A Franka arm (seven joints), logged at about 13 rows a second.
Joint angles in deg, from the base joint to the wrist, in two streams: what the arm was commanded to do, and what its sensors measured. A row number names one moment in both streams.
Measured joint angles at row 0:
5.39, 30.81, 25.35, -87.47, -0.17, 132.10, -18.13
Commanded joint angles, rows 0 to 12:
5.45, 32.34, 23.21, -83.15, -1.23, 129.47, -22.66
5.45, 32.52, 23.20, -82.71, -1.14, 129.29, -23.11
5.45, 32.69, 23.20, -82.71, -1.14, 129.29, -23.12
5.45, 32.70, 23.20, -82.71, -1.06, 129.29, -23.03
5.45, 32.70, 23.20, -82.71, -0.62, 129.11, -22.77
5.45, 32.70, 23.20, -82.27, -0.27, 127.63, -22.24
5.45, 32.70, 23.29, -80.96, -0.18, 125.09, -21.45
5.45, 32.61, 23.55, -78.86, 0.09, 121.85, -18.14
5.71, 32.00, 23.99, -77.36, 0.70, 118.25, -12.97
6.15, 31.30, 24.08, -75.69, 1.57, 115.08, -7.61
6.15, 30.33, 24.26, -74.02, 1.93, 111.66, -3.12
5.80, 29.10, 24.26, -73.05, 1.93, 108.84, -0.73
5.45, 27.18, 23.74, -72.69, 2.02, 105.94, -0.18
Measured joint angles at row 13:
5.67, 30.13, 24.46, -74.39, 0.83, 111.25, -3.88
